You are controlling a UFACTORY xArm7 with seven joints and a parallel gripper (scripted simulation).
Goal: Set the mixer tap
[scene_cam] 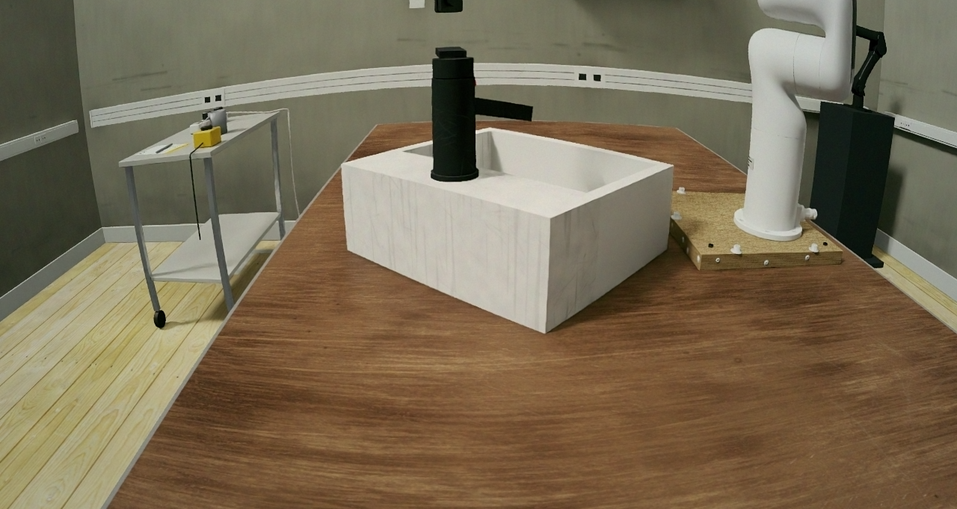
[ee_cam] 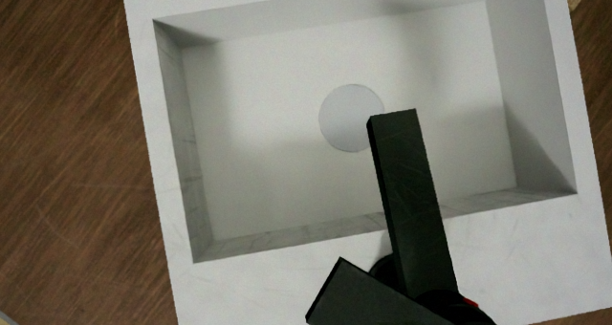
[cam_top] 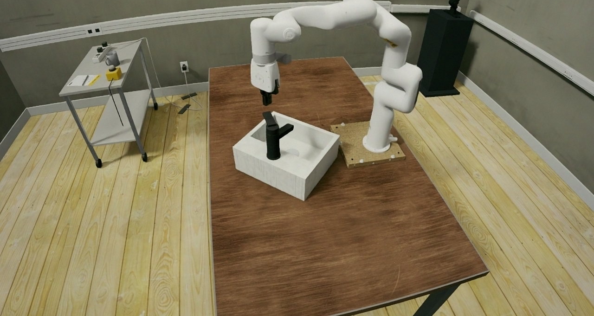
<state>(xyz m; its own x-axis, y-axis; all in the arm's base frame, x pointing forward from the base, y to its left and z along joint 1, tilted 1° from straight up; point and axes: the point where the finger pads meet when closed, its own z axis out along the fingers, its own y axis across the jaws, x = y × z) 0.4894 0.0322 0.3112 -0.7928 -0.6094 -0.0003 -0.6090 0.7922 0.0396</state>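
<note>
Right now the lever is 70 mm below my hand and 20 mm to the left of it. Round my hand: black mixer tap (120 mm below, 40 mm to the left, 20 mm behind); then white sink block (300 mm below, 90 mm behind, 30 mm to the right).
</note>
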